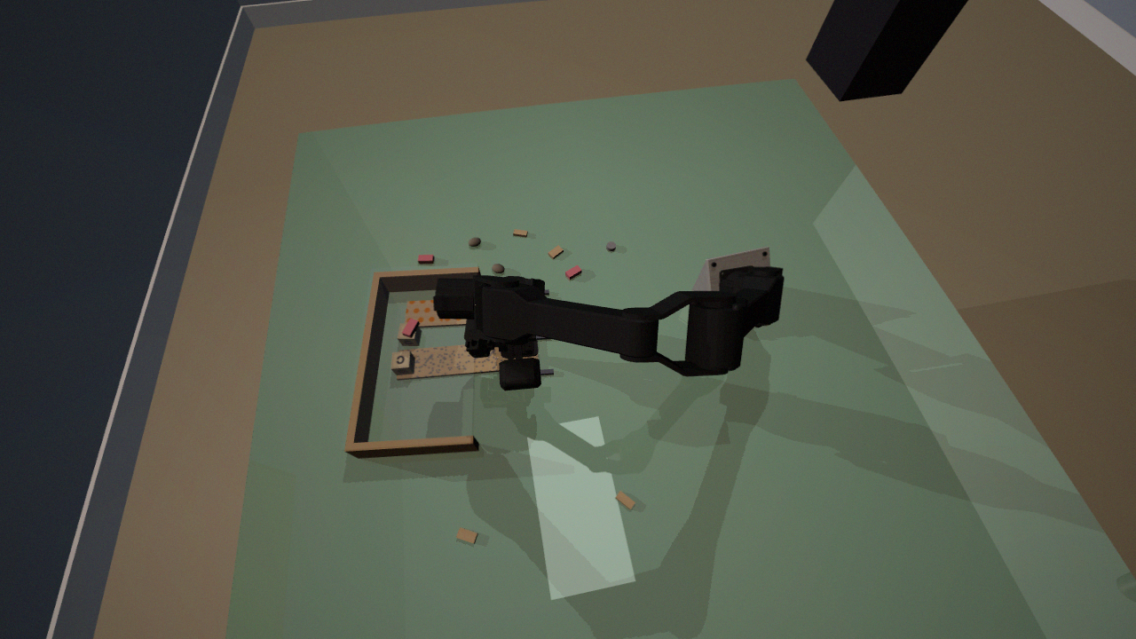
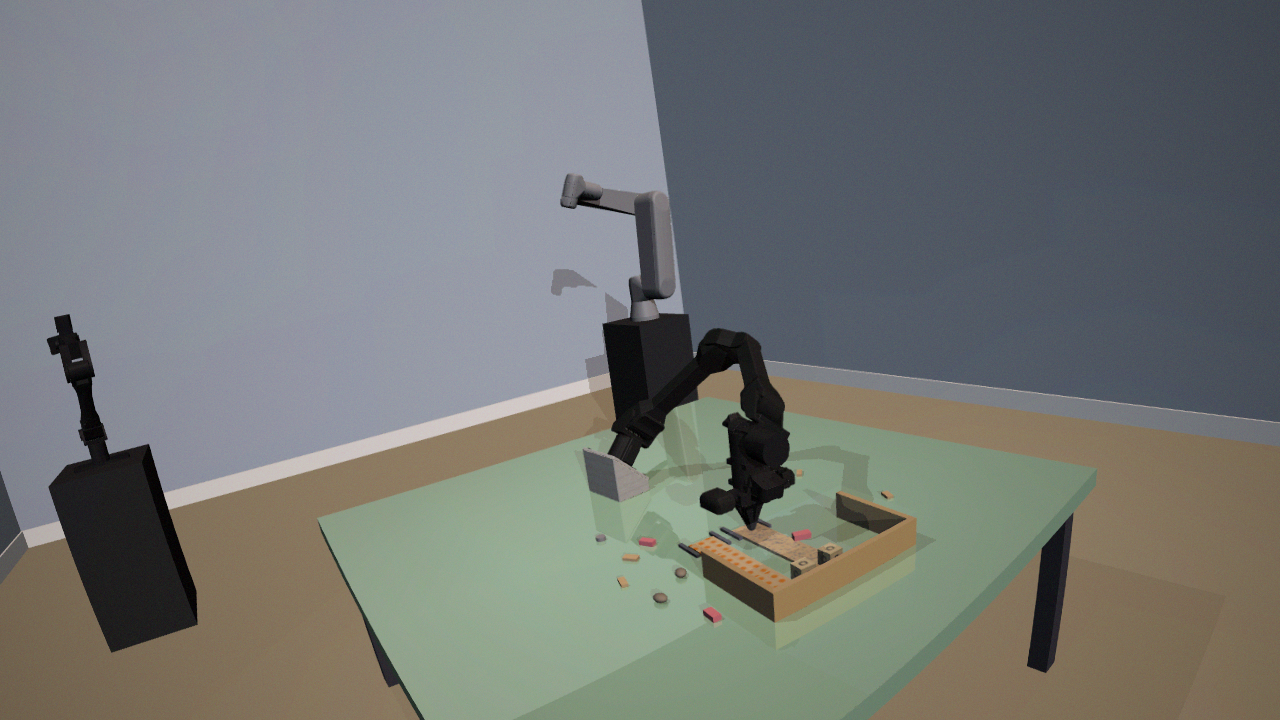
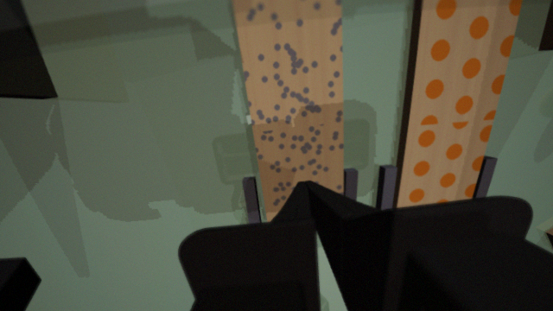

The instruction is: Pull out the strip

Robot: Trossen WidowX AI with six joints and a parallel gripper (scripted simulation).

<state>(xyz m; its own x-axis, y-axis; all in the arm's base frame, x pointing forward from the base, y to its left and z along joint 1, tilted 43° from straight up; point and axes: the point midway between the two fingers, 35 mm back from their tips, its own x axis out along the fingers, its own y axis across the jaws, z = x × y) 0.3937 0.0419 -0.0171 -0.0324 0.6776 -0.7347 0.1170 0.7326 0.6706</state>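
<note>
Right now my gripper tip is 9 cm short of the speckled strip and 1 cm to the left of it.
</note>
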